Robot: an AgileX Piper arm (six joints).
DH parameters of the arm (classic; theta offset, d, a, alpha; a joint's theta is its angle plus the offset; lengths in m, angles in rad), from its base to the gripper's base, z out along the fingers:
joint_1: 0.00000 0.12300 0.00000 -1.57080
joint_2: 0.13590 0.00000 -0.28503 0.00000
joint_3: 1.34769 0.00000 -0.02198 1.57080
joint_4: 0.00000 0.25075 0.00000 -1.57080
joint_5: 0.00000 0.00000 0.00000 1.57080
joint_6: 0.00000 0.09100 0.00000 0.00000
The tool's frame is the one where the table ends.
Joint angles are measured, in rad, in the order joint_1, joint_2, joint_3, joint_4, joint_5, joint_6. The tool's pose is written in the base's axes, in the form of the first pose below.
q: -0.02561, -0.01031, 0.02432, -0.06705, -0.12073, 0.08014
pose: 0.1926 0.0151 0.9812 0.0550; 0.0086 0.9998 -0.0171 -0.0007; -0.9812 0.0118 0.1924 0.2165; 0 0 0 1
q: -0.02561, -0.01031, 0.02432, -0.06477, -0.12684, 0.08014
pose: 0.1986 0.0144 0.9800 0.0549; 0.0108 0.9998 -0.0169 -0.0007; -0.9800 0.0139 0.1984 0.2170; 0 0 0 1
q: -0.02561, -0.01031, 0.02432, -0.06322, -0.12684, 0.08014
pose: 0.1987 0.0143 0.9800 0.0549; 0.0123 0.9998 -0.0171 -0.0007; -0.9800 0.0155 0.1985 0.2170; 0 0 0 1
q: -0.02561, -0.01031, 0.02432, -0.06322, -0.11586, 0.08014
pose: 0.1879 0.0152 0.9821 0.0551; 0.0125 0.9998 -0.0179 -0.0007; -0.9821 0.0157 0.1877 0.2160; 0 0 0 1
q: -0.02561, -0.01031, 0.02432, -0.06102, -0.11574, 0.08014
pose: 0.1879 0.0150 0.9821 0.0551; 0.0147 0.9997 -0.0181 -0.0008; -0.9821 0.0179 0.1876 0.2160; 0 0 0 1
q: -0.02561, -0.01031, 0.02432, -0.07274, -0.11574, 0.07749
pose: 0.1875 0.0164 0.9821 0.0551; 0.0004 0.9999 -0.0168 -0.0006; -0.9823 0.0036 0.1875 0.2160; 0 0 0 1
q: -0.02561, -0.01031, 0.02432, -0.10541, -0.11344, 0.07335
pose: 0.1844 0.0197 0.9827 0.0551; -0.0361 0.9993 -0.0133 -0.0003; -0.9822 -0.0330 0.1849 0.2158; 0 0 0 1
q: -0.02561, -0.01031, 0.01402, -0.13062, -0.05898, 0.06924
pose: 0.1401 0.0266 0.9898 0.0553; -0.0647 0.9977 -0.0177 -0.0007; -0.9880 -0.0616 0.1415 0.2144; 0 0 0 1
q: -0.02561, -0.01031, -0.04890, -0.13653, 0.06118, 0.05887
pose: 0.0828 0.0404 0.9957 0.0527; -0.0795 0.9963 -0.0338 -0.0021; -0.9934 -0.0763 0.0857 0.2248; 0 0 0 1
